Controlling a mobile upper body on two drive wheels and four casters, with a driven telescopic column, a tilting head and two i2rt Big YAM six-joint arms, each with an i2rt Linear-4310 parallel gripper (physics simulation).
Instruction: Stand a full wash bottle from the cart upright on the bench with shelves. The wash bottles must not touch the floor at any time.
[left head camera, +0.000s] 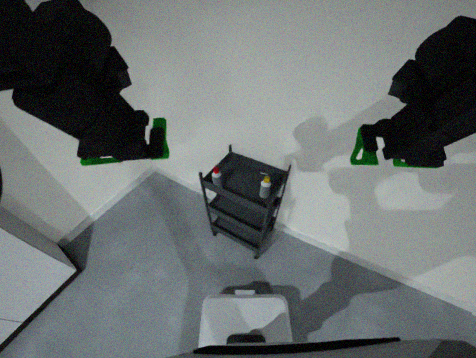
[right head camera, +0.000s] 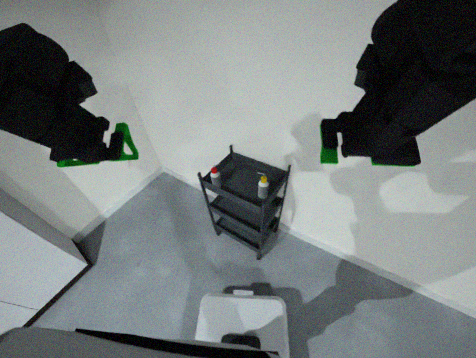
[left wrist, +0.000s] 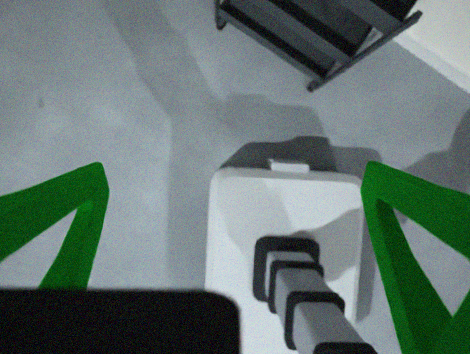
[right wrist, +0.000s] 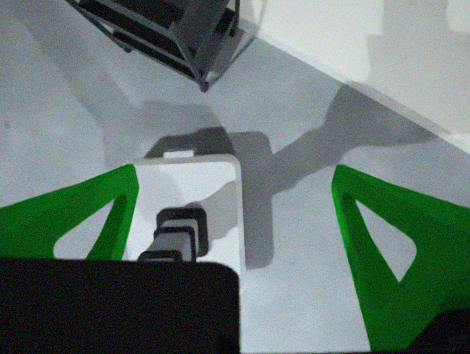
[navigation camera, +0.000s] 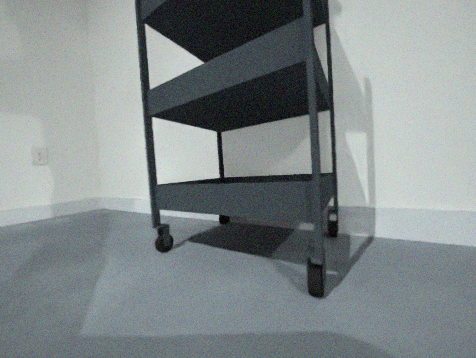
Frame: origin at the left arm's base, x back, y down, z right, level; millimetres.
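Seen in the pictures: left gripper, fingertip midpoint: (left head camera: 144, 156) (right head camera: 117, 158) (left wrist: 234, 176); right gripper, fingertip midpoint: (left head camera: 373, 162) (right head camera: 347, 160) (right wrist: 235, 175).
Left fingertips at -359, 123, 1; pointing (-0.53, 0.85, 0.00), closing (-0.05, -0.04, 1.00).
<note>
Pixels of each thing's top centre, then the offset from my left fingertips to it, as dx, dy, dz.
- red-capped wash bottle, top centre: (left head camera: 217, 164) (right head camera: 214, 164) -511, +450, +59
- yellow-capped wash bottle, top centre: (right head camera: 262, 173) (left head camera: 266, 173) -436, +450, +330
The dark three-tier cart (left head camera: 239, 194) (right head camera: 237, 194) (left wrist: 367, 51) (right wrist: 204, 86) (navigation camera: 235, 200) stands by the wall. A red-capped wash bottle (left head camera: 216, 178) (right head camera: 215, 178) stands upright at the left of its top tray, a yellow-capped wash bottle (left head camera: 265, 189) (right head camera: 263, 189) at the front right; their fill levels are too small to tell. My left gripper (left head camera: 131, 156) (right head camera: 102, 155) (left wrist: 234, 176) is open and empty, left of the cart in the head views. My right gripper (left head camera: 385, 159) (right head camera: 357, 159) (right wrist: 235, 175) is open and empty, to its right. No bench with shelves is recognisable.
My white base (left head camera: 245, 317) (right head camera: 245, 315) is below the cart in the head views, with floor between them. A white box-like unit (left head camera: 35, 280) (right head camera: 35, 265) with a dark lower edge stands at the left. Walls meet in a corner behind the cart's left side.
</note>
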